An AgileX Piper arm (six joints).
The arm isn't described. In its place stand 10 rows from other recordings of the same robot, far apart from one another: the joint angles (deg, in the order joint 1, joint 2, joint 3, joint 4, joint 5, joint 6), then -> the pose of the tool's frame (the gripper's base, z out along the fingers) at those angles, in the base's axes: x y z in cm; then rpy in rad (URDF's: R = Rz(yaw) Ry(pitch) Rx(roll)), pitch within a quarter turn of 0, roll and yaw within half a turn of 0.
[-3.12, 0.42, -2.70, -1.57, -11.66, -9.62] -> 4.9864 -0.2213 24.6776 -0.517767 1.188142 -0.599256
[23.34, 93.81, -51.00, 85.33, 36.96, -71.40] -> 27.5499 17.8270 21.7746 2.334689 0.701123 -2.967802
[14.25, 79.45, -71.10, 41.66, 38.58, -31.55] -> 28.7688 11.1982 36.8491 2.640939 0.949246 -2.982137
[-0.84, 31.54, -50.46, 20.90, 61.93, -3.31] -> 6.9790 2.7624 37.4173 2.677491 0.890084 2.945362
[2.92, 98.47, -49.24, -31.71, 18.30, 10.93] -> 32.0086 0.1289 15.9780 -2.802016 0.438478 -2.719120
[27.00, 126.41, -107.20, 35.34, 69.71, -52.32] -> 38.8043 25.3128 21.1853 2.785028 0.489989 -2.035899
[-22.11, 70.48, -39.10, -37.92, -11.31, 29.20] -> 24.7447 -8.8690 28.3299 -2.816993 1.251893 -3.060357
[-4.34, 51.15, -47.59, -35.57, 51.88, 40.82] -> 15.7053 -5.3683 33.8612 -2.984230 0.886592 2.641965
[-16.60, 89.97, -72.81, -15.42, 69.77, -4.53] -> 28.2581 -10.7932 28.6984 -2.867375 0.107430 3.021446
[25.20, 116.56, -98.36, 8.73, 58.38, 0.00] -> 39.2129 19.7521 23.6995 2.985537 0.315201 -2.785566
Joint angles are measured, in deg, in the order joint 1, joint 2, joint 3, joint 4, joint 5, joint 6. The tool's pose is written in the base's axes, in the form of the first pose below.
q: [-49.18, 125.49, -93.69, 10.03, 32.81, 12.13]
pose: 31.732 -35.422 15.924 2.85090 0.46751 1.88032
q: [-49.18, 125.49, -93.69, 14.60, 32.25, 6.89]
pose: 32.082 -35.269 16.042 2.81838 0.47724 1.90535
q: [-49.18, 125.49, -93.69, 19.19, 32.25, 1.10]
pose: 32.397 -35.064 16.143 2.79266 0.48541 1.94191
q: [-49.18, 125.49, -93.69, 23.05, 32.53, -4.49]
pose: 32.650 -34.867 16.228 2.77752 0.49603 1.98662
